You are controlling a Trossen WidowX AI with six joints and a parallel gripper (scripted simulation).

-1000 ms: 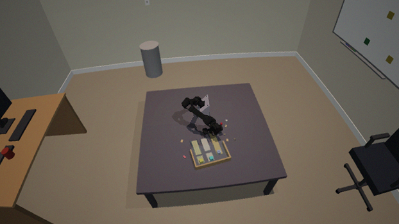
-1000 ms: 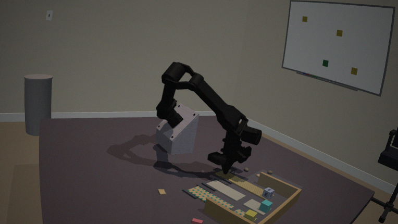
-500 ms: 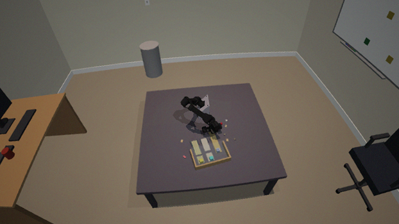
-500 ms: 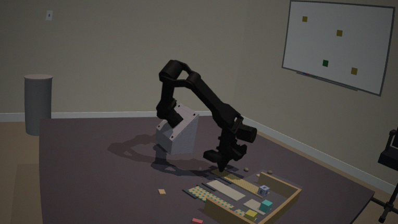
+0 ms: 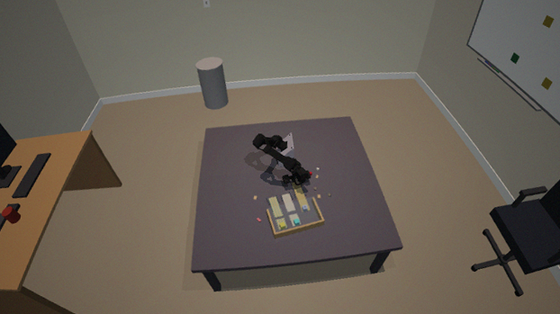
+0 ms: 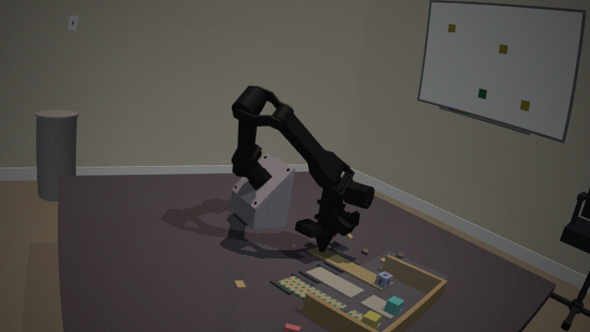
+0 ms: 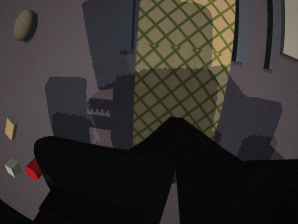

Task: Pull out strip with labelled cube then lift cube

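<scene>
The labelled pale-blue cube lies 210 mm ahead of my gripper tip, 50 mm to the left of it and 20 mm above it. Round my gripper tip: pink block (290 mm ahead, 240 mm to the right); then tan chip (280 mm to the right, 110 mm ahead).
</scene>
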